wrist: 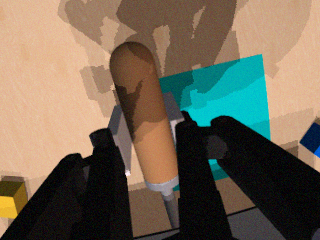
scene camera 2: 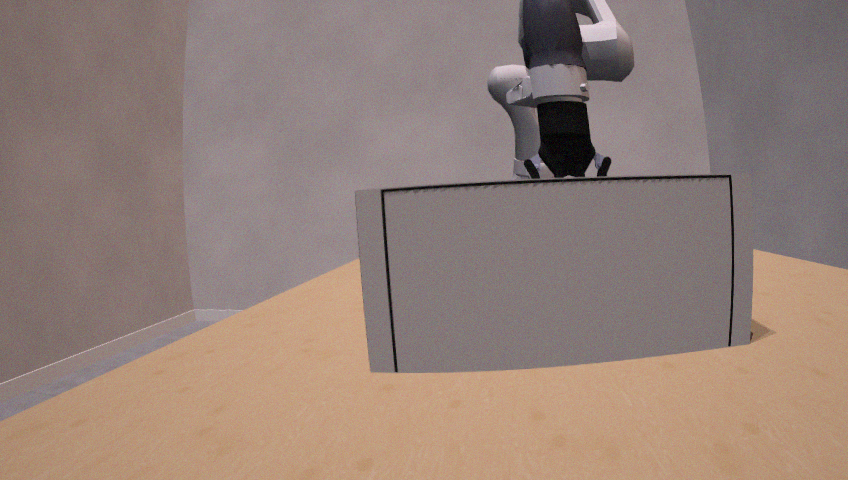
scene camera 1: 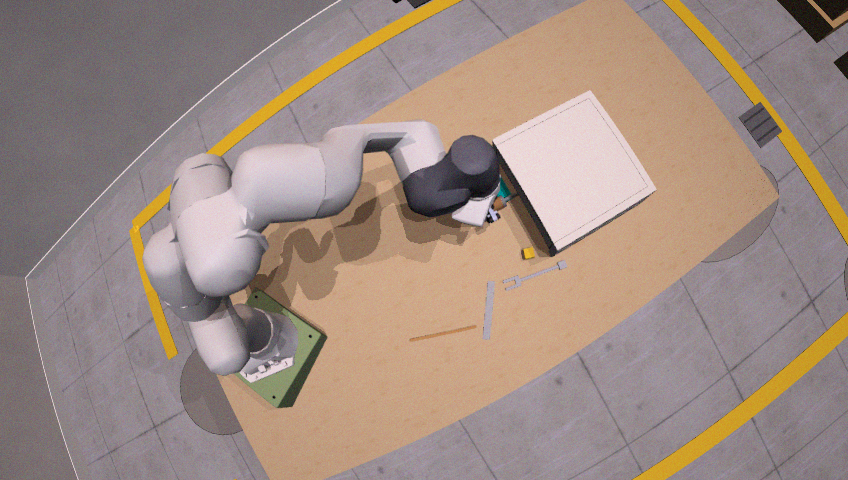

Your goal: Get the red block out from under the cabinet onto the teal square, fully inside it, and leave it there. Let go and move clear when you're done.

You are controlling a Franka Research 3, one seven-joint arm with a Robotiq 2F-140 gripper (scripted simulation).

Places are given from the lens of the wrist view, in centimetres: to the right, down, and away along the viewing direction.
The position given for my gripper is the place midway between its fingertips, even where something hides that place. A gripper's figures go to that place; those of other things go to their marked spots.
my gripper (wrist: 146, 113): -1, 0, 20
hook tool (wrist: 132, 66): -2, -3, 16
